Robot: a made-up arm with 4 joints.
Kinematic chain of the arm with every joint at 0, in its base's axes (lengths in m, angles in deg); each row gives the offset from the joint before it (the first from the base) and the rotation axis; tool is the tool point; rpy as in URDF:
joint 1: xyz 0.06 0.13 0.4 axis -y
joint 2: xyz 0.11 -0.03 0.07 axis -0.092 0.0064 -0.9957
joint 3: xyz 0 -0.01 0.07 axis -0.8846 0.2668 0.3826
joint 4: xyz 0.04 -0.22 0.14 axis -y
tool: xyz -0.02 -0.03 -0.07 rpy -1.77 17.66 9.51
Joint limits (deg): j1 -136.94..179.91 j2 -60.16..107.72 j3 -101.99..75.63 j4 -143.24..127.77
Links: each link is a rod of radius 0.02 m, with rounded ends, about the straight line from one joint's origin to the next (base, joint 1, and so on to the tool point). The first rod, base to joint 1, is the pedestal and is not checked.
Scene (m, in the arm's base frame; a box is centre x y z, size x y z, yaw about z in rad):
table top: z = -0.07
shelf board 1: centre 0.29 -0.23 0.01 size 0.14 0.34 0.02 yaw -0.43
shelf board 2: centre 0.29 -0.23 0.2 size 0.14 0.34 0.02 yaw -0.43
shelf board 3: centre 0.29 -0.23 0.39 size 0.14 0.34 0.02 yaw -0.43
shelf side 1: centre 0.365 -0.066 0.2 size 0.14 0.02 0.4 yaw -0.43
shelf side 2: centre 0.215 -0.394 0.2 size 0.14 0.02 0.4 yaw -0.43
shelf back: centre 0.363 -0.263 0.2 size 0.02 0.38 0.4 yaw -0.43
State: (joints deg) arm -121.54 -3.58 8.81 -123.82
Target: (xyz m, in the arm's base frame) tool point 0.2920 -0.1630 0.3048
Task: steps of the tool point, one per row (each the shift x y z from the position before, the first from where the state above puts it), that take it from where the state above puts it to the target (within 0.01 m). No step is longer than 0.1 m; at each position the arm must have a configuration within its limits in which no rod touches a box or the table.
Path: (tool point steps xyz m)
1: -0.0623 -0.0486 0.0245
2: -0.0741 -0.0322 0.0292
3: -0.0784 -0.0127 0.0359
4: -0.0744 0.0073 0.0436
5: -0.0621 0.0256 0.0511
6: -0.0426 0.0397 0.0564
7: -0.0181 0.0479 0.0579
8: 0.0337 -0.0487 -0.0493
9: 0.0634 -0.0415 -0.0357
10: 0.0840 -0.0264 -0.0164
11: 0.0936 -0.0065 0.0031
12: 0.0924 0.0149 0.0184
13: 0.0205 0.0227 0.0031
14: 0.0175 0.0267 -0.0063

